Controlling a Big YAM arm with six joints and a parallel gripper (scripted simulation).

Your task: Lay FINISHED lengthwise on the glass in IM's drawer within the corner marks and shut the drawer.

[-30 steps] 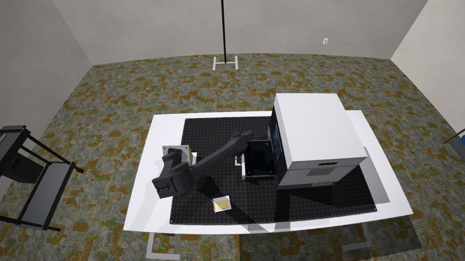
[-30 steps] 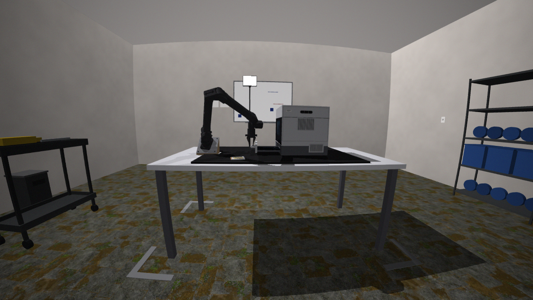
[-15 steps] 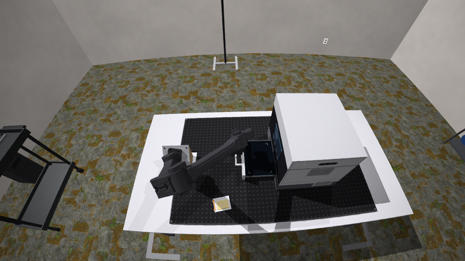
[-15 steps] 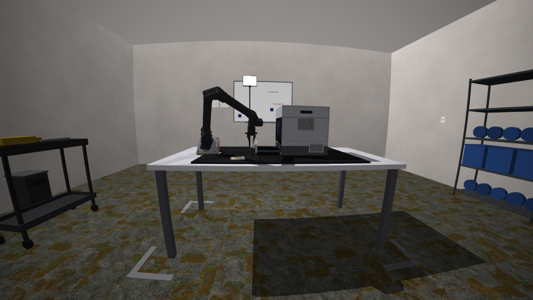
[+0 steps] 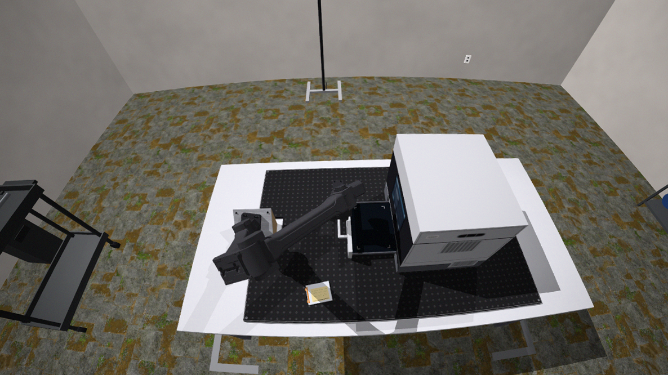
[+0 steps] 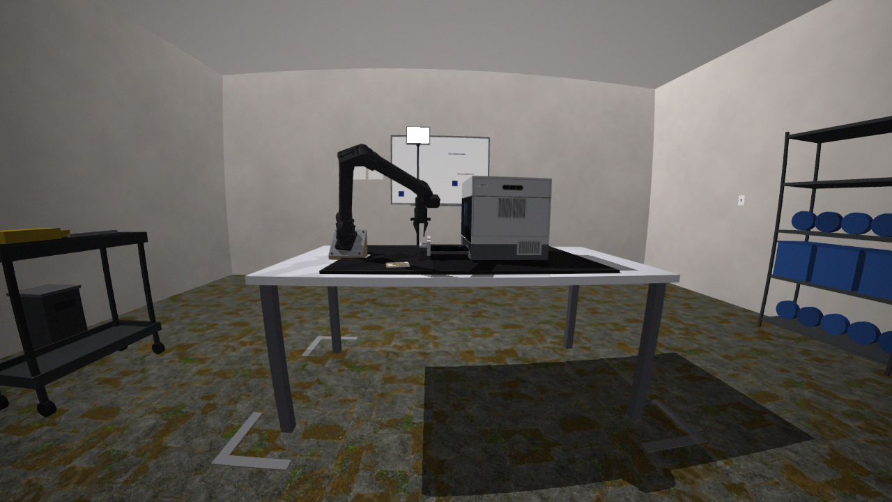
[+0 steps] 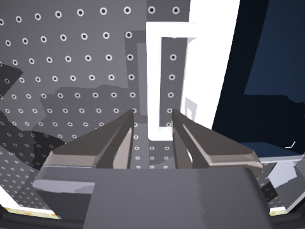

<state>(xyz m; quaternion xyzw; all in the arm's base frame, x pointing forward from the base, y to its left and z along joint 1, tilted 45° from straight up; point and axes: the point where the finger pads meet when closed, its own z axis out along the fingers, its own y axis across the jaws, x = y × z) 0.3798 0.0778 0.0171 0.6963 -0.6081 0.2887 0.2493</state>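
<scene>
Now: the finished cassette 7 cm behind my hand, 29 cm to the right of it and 10 cm below it. From my hand the other things lie so: imager drawer (16 cm ahead, 2 cm to the left, 6 cm below).
</scene>
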